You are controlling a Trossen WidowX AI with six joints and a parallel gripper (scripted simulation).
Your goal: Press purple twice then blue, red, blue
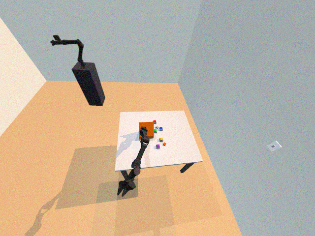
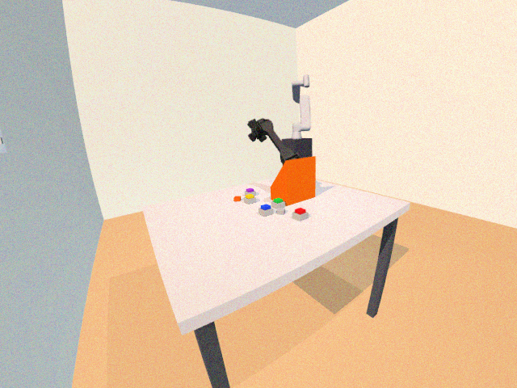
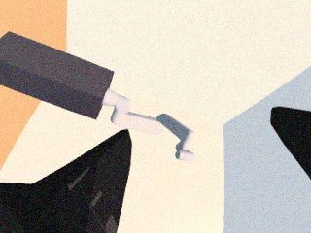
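The purple button lies 55 cm to the left of my gripper tip, 37 cm ahead of it and 32 cm below it. Round my gripper tip: small orange block: 59 cm to the left, 47 cm ahead, 35 cm below; yellow button: 66 cm to the left, 43 cm ahead, 32 cm below; green button: 80 cm to the left, 35 cm ahead, 32 cm below.
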